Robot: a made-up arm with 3 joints. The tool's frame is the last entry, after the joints. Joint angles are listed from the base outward. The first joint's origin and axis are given. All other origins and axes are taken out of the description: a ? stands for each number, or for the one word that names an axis. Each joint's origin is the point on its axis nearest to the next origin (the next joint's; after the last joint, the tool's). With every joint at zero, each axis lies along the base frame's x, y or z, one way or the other. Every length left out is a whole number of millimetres.
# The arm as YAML. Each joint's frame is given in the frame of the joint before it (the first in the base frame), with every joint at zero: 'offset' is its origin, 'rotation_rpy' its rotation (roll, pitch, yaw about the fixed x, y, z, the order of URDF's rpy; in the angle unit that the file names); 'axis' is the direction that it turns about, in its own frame. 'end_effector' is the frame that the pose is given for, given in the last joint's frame.
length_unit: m
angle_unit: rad
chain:
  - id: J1
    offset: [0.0, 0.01, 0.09]
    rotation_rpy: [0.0, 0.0, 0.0]
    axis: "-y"
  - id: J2
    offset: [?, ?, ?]
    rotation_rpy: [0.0, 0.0, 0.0]
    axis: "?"
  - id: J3
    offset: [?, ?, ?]
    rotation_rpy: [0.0, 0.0, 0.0]
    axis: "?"
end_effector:
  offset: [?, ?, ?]
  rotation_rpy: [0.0, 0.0, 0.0]
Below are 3 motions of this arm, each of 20 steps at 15 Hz.
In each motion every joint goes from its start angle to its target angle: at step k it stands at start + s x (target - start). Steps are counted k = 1, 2, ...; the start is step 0. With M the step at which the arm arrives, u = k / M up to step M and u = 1 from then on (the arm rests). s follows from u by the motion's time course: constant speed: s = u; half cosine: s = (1 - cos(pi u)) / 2; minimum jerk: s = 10 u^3 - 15 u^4 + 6 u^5.
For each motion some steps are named. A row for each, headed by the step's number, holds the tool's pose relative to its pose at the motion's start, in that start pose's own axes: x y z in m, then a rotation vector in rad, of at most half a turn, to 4 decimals.
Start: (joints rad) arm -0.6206 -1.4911 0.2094
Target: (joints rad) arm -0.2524 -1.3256 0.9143
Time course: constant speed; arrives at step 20
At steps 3, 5, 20:
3: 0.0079 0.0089 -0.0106 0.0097 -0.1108 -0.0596
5: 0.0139 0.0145 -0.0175 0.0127 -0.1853 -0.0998
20: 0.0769 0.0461 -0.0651 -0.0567 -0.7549 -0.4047

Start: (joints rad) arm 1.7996 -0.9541 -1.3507
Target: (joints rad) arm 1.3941 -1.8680 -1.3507
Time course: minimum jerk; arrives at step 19
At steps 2, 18, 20:
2: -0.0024 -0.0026 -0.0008 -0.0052 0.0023 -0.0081
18: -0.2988 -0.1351 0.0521 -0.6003 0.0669 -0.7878
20: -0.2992 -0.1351 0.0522 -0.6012 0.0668 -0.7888

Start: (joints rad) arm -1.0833 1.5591 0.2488
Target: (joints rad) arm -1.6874 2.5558 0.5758
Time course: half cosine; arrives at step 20
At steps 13, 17, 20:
13: -0.1435 0.3157 -0.0469 0.5163 -0.3781 -0.6530
17: -0.1257 0.4106 -0.0332 0.6407 -0.5421 -0.8569
20: -0.1176 0.4323 -0.0276 0.6696 -0.5862 -0.9074

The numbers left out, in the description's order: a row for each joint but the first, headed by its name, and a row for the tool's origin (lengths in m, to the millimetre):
J2: xyz 0.01 0.0 -0.35, axis +x
J3: xyz 0.0 -0.24 -0.31, axis -y
tool: xyz -0.03 0.0 -0.01

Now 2 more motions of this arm.
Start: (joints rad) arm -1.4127 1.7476 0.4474
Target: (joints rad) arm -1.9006 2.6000 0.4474
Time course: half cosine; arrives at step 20
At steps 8, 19, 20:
8: -0.0869 0.1146 -0.0213 0.1955 -0.0539 -0.2717
19: -0.1104 0.3574 -0.0275 0.5701 -0.2822 -0.7307
20: -0.1098 0.3596 -0.0273 0.5737 -0.2851 -0.7346

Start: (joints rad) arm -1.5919 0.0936 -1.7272
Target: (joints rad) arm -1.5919 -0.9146 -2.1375
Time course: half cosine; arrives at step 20
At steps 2, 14, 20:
2: -0.0060 -0.0068 -0.0006 0.0040 0.0100 -0.0244
14: -0.2554 -0.1272 -0.0299 0.2523 0.3081 -0.7632
20: -0.3308 -0.1243 -0.0391 0.3590 0.3748 -0.9492

